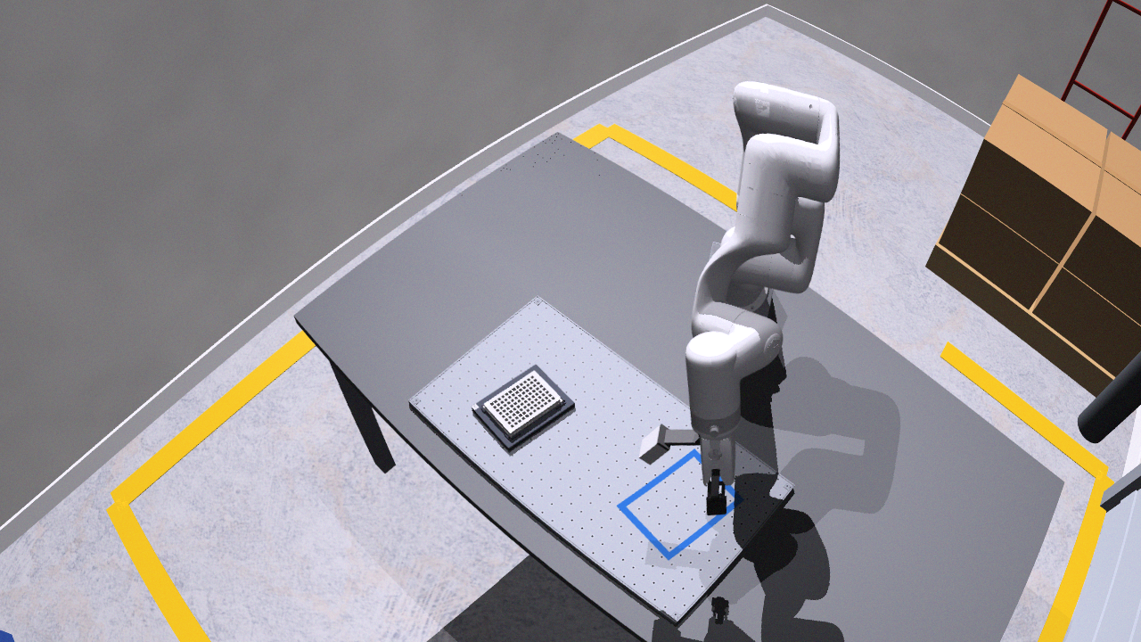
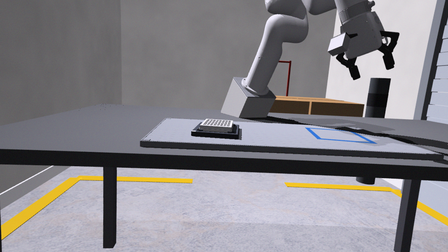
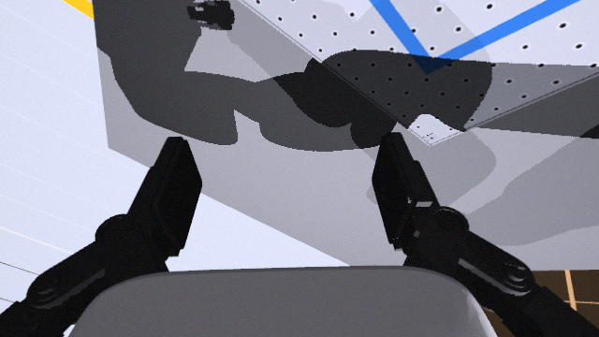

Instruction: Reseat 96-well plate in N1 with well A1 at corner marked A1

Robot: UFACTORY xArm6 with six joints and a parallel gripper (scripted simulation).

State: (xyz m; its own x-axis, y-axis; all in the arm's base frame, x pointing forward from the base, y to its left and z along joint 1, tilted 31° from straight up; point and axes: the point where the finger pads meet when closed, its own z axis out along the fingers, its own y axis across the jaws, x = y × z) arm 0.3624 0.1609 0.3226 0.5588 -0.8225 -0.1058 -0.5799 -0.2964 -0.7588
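Now: the white 96-well plate 430 mm to the right of my hand, 170 mm below it and 20 mm behind it. Round my hand: A1 label: 500 mm to the right, 180 mm below, 40 mm ahead; then plate nest N1: 430 mm to the right, 190 mm below, 20 mm behind.
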